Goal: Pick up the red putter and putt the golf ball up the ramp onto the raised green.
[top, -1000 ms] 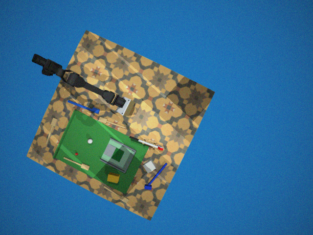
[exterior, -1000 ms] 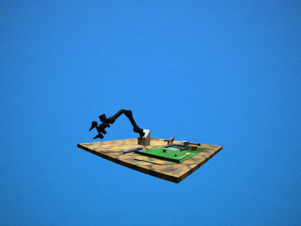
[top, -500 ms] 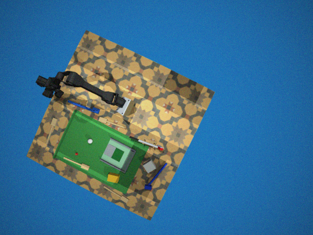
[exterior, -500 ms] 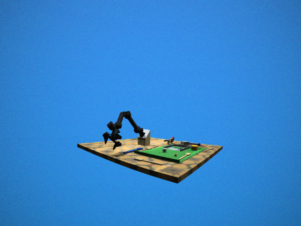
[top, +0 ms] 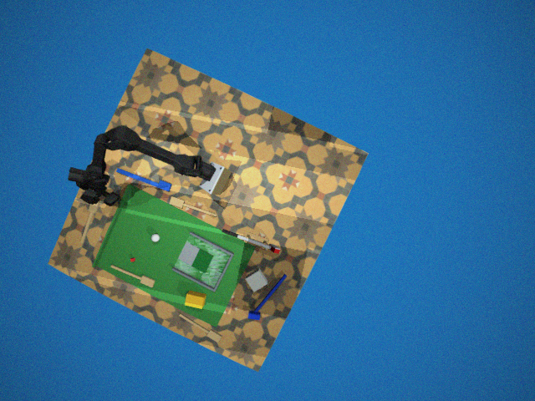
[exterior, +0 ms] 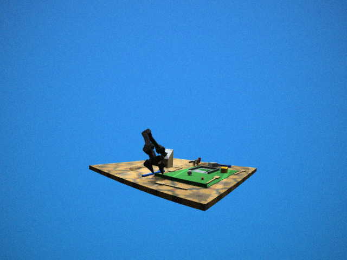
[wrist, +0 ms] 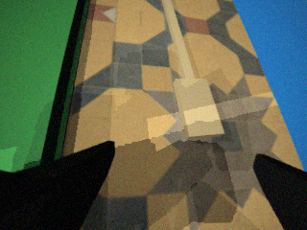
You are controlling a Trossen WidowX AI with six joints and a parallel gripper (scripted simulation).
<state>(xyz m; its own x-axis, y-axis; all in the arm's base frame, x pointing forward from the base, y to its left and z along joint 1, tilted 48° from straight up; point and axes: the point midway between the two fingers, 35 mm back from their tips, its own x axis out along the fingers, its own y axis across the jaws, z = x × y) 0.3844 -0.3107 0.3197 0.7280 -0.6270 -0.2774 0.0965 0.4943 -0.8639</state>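
The white golf ball lies 3 cm ahead of my gripper tip, 34 cm to the left of it and 3 cm below it. Also, from my gripper tip: yellow block (20 cm ahead, 68 cm to the left, 3 cm below); small red marker (20 cm ahead, 29 cm to the left, 5 cm below); green mat (8 cm ahead, 46 cm to the left, 6 cm below).
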